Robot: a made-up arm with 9 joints. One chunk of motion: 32 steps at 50 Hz.
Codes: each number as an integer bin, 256 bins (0 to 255) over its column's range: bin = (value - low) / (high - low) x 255, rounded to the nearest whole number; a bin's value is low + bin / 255 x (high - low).
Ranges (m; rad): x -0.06..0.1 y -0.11..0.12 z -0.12..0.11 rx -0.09..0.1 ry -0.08..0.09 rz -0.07..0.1
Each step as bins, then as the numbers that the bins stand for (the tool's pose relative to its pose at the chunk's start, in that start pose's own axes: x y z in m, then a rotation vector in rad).
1 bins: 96 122 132 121 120 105
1 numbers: 0.0002 0.0000 -0.0009 0.0002 0.0000 0.0000
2 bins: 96 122 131 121 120 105
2 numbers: 0.0002 0.0000 -0.0018 0.0002 0.0000 0.0000
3 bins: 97 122 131 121 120 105
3 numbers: 0.0009 0.0000 -0.0018 0.0002 0.0000 0.0000
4 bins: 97 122 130 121 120 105
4 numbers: 0.0009 0.0000 -0.0027 0.0002 0.0000 0.0000
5 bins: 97 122 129 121 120 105
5 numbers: 0.0009 0.0000 -0.0036 0.0002 0.0000 0.0000
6 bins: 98 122 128 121 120 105
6 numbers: 0.0015 0.0000 -0.0045 0.0002 0.0000 0.0000
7 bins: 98 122 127 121 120 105
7 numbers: 0.0015 0.0000 -0.0055 0.0002 0.0000 0.0000
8 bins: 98 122 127 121 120 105
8 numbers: 0.0015 0.0000 -0.0055 0.0002 0.0000 0.0000
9 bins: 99 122 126 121 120 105
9 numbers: 0.0021 0.0000 -0.0064 0.0002 0.0000 0.0000
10 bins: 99 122 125 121 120 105
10 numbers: 0.0021 0.0000 -0.0073 0.0002 0.0000 0.0000
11 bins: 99 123 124 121 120 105
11 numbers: 0.0021 0.0009 -0.0082 0.0002 0.0000 0.0000
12 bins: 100 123 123 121 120 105
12 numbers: 0.0027 0.0009 -0.0091 0.0002 0.0000 0.0000
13 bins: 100 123 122 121 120 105
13 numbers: 0.0027 0.0009 -0.0100 0.0002 0.0000 0.0000
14 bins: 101 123 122 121 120 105
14 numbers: 0.0034 0.0009 -0.0100 0.0002 0.0000 0.0000
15 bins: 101 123 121 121 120 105
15 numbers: 0.0034 0.0009 -0.0109 0.0002 0.0000 0.0000
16 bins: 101 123 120 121 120 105
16 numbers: 0.0034 0.0009 -0.0118 0.0002 0.0000 0.0000
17 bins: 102 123 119 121 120 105
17 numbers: 0.0040 0.0009 -0.0127 0.0002 0.0000 0.0000
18 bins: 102 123 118 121 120 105
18 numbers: 0.0040 0.0009 -0.0136 0.0002 0.0000 0.0000
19 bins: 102 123 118 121 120 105
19 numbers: 0.0040 0.0009 -0.0136 0.0002 0.0000 0.0000
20 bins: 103 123 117 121 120 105
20 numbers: 0.0046 0.0009 -0.0145 0.0002 0.0000 0.0000
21 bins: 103 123 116 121 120 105
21 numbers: 0.0046 0.0009 -0.0154 0.0002 0.0000 0.0000
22 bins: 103 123 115 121 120 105
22 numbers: 0.0046 0.0009 -0.0163 0.0002 0.0000 0.0000
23 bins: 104 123 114 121 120 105
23 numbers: 0.0053 0.0009 -0.0172 0.0002 0.0000 0.0000
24 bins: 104 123 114 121 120 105
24 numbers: 0.0053 0.0009 -0.0172 0.0002 0.0000 0.0000
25 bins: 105 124 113 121 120 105
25 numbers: 0.0059 0.0018 -0.0181 0.0002 0.0000 0.0000
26 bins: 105 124 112 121 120 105
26 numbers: 0.0059 0.0018 -0.0190 0.0002 0.0000 0.0000
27 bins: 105 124 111 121 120 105
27 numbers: 0.0059 0.0018 -0.0199 0.0002 0.0000 0.0000
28 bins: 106 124 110 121 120 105
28 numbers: 0.0065 0.0018 -0.0208 0.0002 0.0000 0.0000
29 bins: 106 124 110 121 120 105
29 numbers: 0.0065 0.0018 -0.0208 0.0002 0.0000 0.0000
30 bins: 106 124 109 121 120 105
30 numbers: 0.0065 0.0018 -0.0217 0.0002 0.0000 0.0000
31 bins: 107 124 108 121 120 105
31 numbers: 0.0071 0.0018 -0.0226 0.0002 0.0000 0.0000
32 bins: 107 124 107 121 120 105
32 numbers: 0.0071 0.0018 -0.0235 0.0002 0.0000 0.0000
